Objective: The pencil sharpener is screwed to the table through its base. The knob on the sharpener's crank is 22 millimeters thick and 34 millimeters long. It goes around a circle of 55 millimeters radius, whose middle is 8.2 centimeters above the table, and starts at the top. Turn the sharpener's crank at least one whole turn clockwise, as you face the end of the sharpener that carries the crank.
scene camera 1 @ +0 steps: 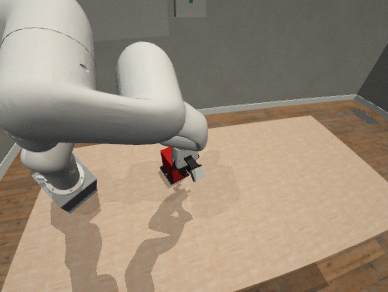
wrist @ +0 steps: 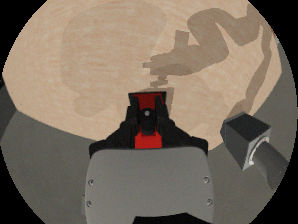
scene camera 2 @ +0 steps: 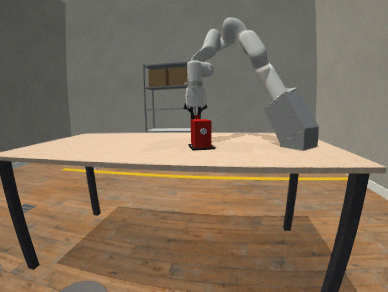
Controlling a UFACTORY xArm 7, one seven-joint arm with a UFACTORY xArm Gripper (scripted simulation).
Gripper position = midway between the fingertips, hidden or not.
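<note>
My gripper (scene camera 1: pixel 186 173), visible also in the wrist view (wrist: pixel 147 103).
</note>
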